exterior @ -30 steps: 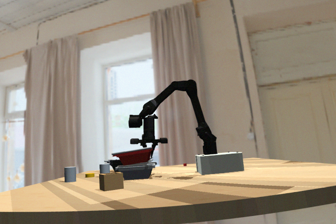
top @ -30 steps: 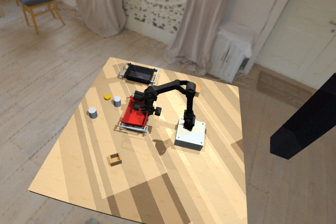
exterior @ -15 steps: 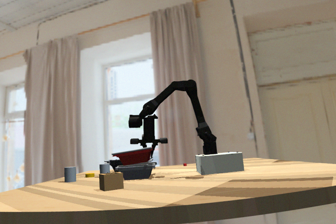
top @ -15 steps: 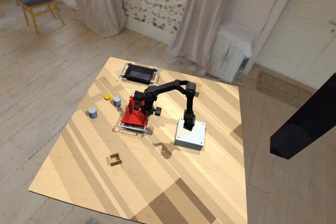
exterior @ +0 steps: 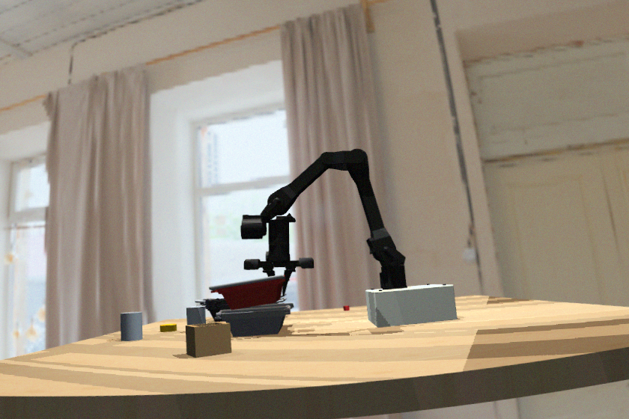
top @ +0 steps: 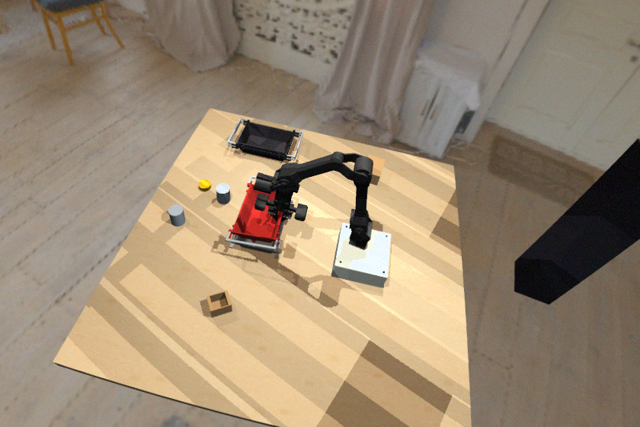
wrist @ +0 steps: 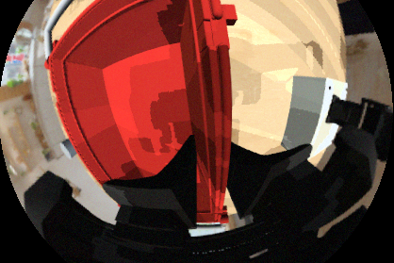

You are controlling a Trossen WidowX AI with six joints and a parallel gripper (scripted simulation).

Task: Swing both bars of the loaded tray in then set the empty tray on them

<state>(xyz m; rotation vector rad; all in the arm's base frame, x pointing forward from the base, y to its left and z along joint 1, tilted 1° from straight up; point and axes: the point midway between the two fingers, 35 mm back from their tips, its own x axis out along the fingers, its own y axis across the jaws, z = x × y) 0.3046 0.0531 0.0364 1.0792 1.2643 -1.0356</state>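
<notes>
My gripper tip is 7 cm short of the red tray, 3 cm below it and 1 cm to the right of it. Round my gripper tip: red cube 52 cm to the right, 12 cm behind, 8 cm below; small box 36 cm to the left, 7 cm below, 5 cm ahead; yellow disc 38 cm ahead, 8 cm to the right, 8 cm below.
</notes>
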